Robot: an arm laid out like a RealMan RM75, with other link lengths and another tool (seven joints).
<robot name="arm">
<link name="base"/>
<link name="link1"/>
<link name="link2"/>
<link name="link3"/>
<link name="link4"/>
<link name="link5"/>
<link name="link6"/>
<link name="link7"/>
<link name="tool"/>
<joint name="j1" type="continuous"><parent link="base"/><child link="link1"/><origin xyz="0 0 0.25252"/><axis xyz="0 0 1"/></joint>
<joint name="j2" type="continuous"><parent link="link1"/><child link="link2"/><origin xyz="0 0 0" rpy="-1.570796 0 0"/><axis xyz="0 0 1"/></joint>
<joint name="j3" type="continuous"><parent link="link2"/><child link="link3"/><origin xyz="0 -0.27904 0" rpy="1.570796 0 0"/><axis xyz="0 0 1"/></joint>
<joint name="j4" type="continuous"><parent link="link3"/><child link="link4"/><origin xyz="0 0 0" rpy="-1.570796 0 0"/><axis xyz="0 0 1"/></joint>
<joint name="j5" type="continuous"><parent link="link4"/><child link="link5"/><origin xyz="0 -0.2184 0" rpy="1.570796 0 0"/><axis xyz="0 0 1"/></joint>
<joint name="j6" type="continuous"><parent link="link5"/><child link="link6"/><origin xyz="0 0 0" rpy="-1.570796 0 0"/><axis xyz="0 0 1"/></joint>
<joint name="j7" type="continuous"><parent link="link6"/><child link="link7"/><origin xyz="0 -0.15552 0" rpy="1.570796 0 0"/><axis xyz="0 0 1"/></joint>
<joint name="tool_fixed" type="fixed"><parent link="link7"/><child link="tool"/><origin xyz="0.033 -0.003 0.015" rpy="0 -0.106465 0.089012"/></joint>
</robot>
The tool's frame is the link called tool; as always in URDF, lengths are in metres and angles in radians. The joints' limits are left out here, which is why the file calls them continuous.
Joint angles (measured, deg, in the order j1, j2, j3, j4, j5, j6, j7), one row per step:
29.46 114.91 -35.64 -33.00 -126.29 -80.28 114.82
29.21 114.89 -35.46 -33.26 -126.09 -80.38 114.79
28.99 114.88 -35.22 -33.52 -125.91 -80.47 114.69
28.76 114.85 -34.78 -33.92 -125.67 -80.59 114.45
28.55 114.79 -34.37 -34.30 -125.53 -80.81 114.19
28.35 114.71 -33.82 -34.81 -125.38 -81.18 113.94
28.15 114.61 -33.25 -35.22 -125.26 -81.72 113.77
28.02 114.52 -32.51 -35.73 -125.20 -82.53 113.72
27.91 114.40 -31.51 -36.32 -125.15 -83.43 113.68
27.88 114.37 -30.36 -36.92 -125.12 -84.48 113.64
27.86 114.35 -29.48 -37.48 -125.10 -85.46 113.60
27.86 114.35 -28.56 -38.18 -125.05 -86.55 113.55
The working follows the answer.
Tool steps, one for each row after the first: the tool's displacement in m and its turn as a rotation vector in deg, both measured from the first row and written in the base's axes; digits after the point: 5 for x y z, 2 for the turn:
0.00087 -0.00036 0.00150 0.38 0.11 -0.11
0.00164 -0.00049 0.00302 0.80 0.20 -0.16
0.00248 0.00006 0.00562 1.52 0.27 -0.09
0.00335 0.00027 0.00826 2.08 0.29 0.05
0.00395 0.00078 0.01175 2.74 0.37 0.26
0.00434 0.00060 0.01499 3.23 0.60 0.41
0.00387 0.00052 0.01867 3.66 1.02 0.61
0.00337 0.00080 0.02336 4.29 1.51 0.79
0.00192 0.00112 0.02756 4.89 2.19 1.05
0.00045 0.00116 0.03107 5.29 2.74 1.39
-0.00145 0.00140 0.03500 5.74 3.30 1.87

Tool pose at each row, in the base's axes (x y z in m, rotation vector in deg; rounded; the steps above come from the unrounded poses):
0.35846 0.32862 -0.02283 -126.74 94.30 35.68
0.35933 0.32826 -0.02134 -126.37 94.22 36.04
0.36010 0.32813 -0.01982 -126.03 94.03 36.42
0.36094 0.32867 -0.01721 -125.59 93.52 37.02
0.36181 0.32889 -0.01457 -125.33 93.01 37.46
0.36241 0.32940 -0.01108 -125.07 92.39 38.06
0.36280 0.32921 -0.00784 -124.87 92.03 38.70
0.36233 0.32914 -0.00417 -124.76 91.74 39.53
0.36183 0.32942 0.00052 -124.49 91.36 40.58
0.36038 0.32973 0.00473 -124.31 91.01 41.86
0.35891 0.32978 0.00823 -124.35 90.64 42.87
0.35701 0.33001 0.01216 -124.47 90.11 43.95

